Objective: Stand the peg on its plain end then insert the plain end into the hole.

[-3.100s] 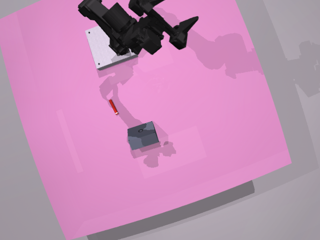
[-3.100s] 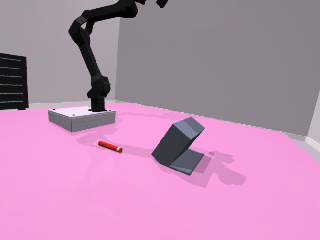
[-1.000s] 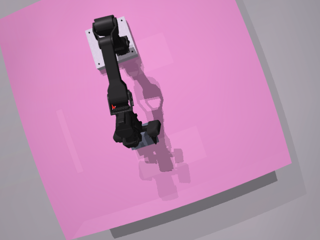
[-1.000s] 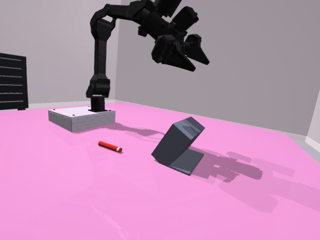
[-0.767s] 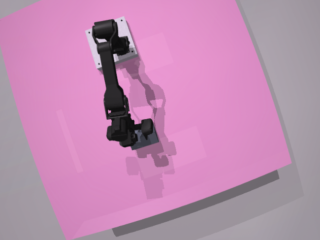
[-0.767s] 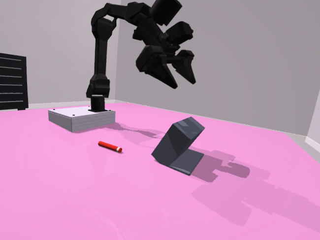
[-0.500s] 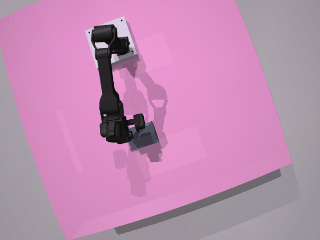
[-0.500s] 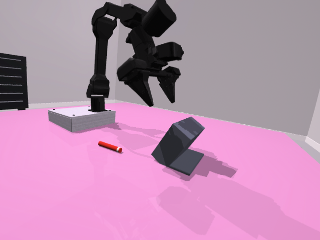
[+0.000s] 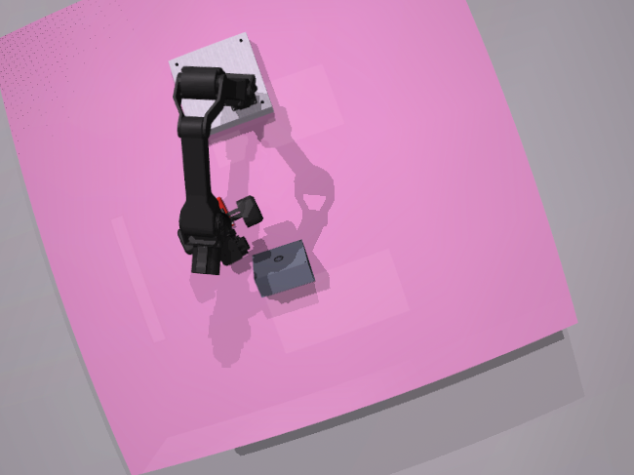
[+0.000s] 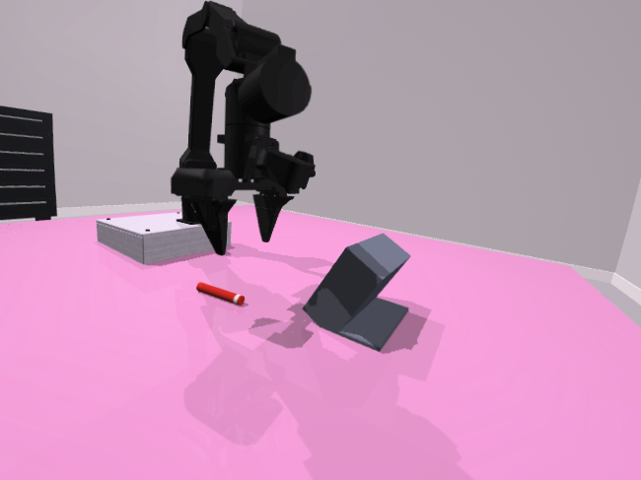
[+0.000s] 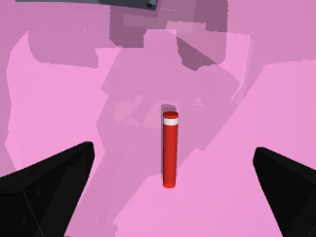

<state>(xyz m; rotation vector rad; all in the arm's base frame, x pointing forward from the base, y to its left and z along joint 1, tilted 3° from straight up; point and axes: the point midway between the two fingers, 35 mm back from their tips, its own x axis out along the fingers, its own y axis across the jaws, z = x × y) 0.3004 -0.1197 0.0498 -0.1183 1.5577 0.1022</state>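
My gripper tip is 20 mm past the red peg, 10 mm to the left of it and 80 mm above it. The rest, counted from my gripper tip: grey foot: 160 mm ahead, 90 mm to the left, 80 mm below; sloped panel: 130 mm ahead, 90 mm to the left, 30 mm below.
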